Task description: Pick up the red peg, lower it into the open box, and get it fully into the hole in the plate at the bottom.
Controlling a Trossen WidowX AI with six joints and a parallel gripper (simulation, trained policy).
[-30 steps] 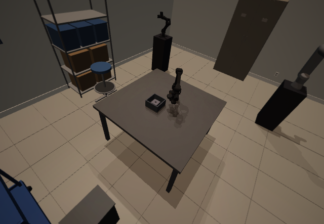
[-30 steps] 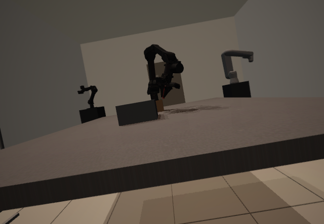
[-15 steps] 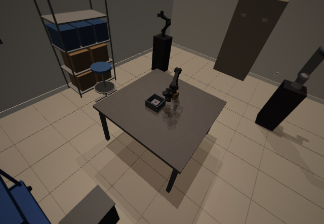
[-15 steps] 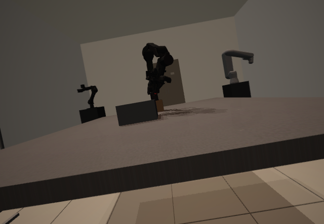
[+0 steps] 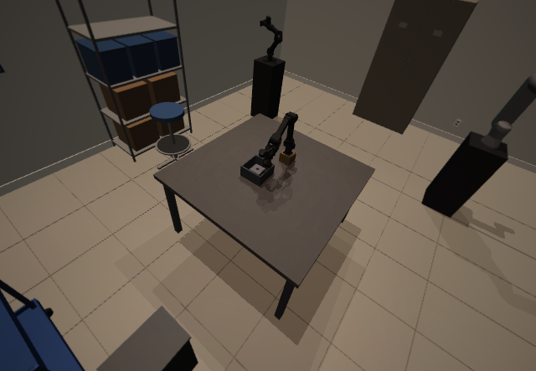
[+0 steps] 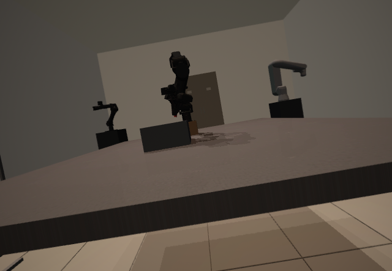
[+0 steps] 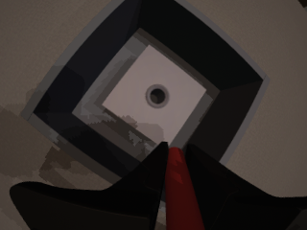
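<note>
My gripper tip is now 80 mm above the pale square plate, 40 mm to the left of it and 20 mm short of it. Round my gripper tip: red peg (30 mm above, 20 mm to the left); then dark box (100 mm below, 40 mm to the right, 20 mm ahead).
</note>
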